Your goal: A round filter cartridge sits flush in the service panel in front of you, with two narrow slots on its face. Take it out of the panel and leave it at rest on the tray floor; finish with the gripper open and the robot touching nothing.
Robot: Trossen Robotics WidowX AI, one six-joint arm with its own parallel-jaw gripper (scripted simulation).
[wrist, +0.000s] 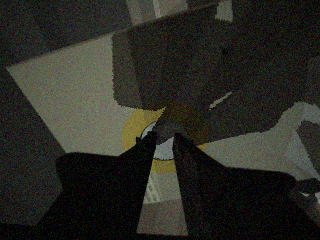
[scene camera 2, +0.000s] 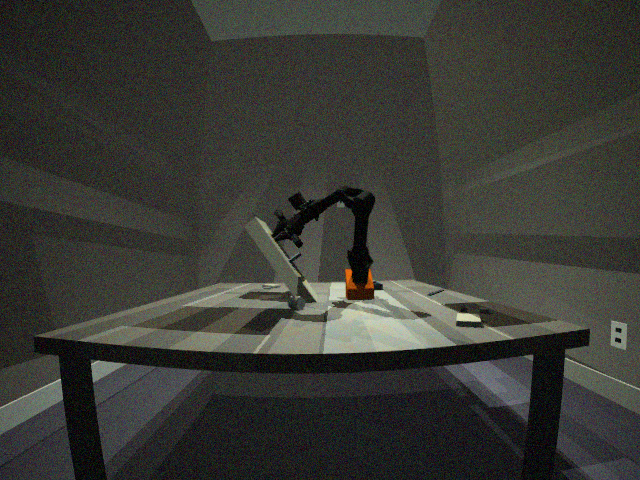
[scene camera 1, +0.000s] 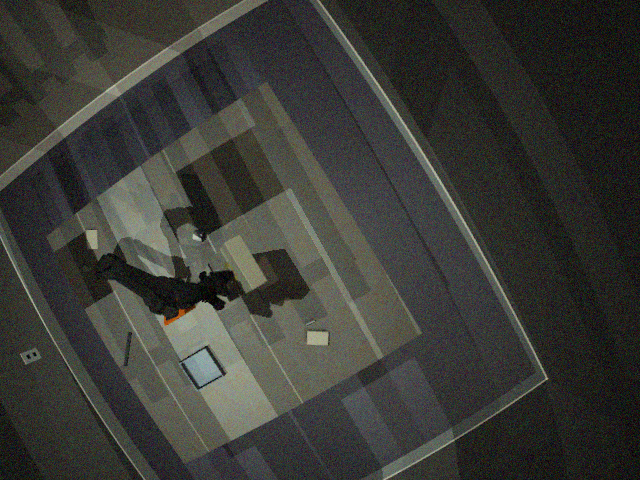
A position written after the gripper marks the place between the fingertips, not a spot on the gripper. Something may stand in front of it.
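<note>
The gripper is visible at [scene camera 1: 233,271], [wrist: 164,134] and [scene camera 2: 271,240]. A round filter cartridge [wrist: 166,129] is present, as is a service panel [scene camera 2: 293,279], the panel also appearing at [wrist: 236,83].
</note>
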